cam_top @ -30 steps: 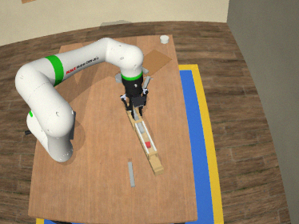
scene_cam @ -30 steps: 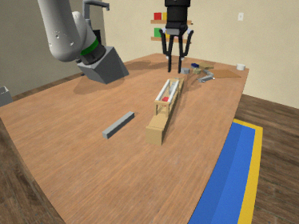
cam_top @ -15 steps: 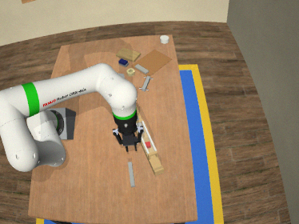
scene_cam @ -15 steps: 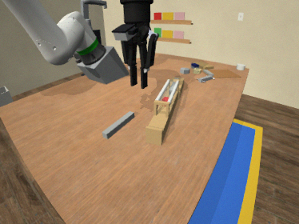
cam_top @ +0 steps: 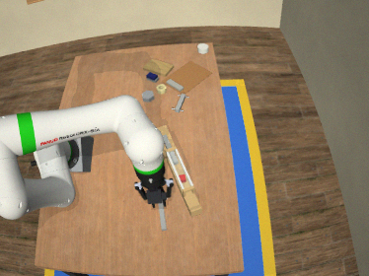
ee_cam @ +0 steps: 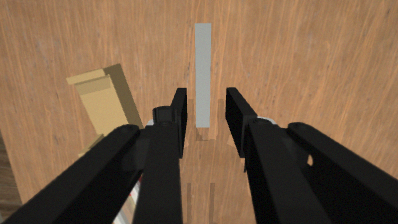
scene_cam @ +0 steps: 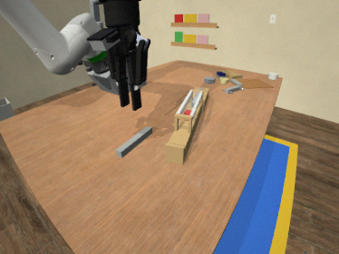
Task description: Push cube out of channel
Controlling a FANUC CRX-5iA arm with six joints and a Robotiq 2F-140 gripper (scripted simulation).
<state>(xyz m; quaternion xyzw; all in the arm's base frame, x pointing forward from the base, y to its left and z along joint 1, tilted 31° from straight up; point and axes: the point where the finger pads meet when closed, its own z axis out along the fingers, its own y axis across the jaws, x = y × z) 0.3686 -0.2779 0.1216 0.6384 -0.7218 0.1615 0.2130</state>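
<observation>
My gripper is now 14 cm above the grey push rod. Also, from my hand: grey hexagonal block 66 cm to the left, 14 cm below, 5 cm ahead; red cube 13 cm to the left, 11 cm ahead, 9 cm below; channel 16 cm to the left, 11 cm ahead, 10 cm below.
</observation>
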